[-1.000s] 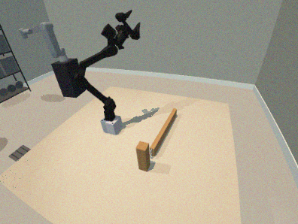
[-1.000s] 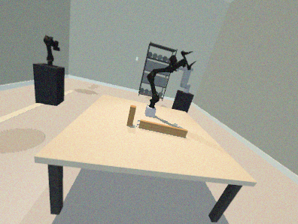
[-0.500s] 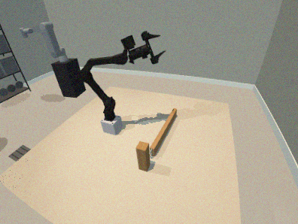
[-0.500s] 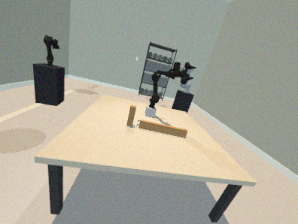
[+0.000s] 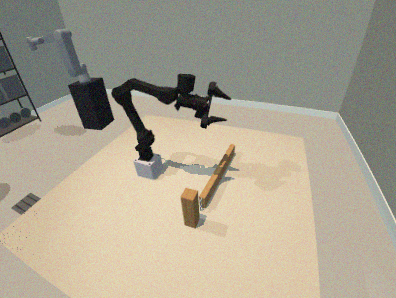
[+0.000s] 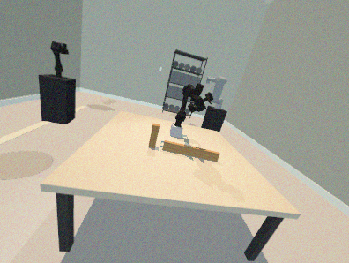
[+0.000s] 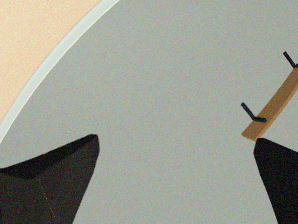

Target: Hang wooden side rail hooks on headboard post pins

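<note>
The wooden headboard post is 30 cm below my gripper tip, 28 cm to the right of it and 10 cm behind it.
</note>
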